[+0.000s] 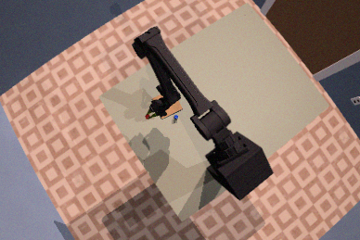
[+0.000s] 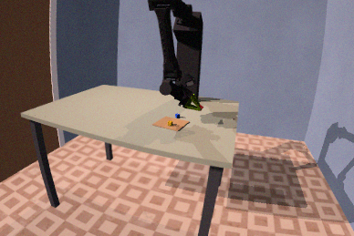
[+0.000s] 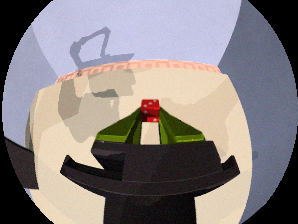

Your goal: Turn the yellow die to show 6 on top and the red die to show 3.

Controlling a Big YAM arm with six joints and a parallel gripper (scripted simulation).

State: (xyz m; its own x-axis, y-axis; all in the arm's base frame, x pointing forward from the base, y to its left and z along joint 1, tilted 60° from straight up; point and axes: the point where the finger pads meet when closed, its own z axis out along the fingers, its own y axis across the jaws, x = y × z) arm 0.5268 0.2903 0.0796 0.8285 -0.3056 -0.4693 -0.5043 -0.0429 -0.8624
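My hand is 120 mm to the left of the orange mat, 90 mm above it and 60 mm short of it. The rest, counted from my hand: yellow die (100 mm to the right, 90 mm ahead, 80 mm below); then red die (right at my hand); then blue die (150 mm to the right, 90 mm below, 30 mm behind).
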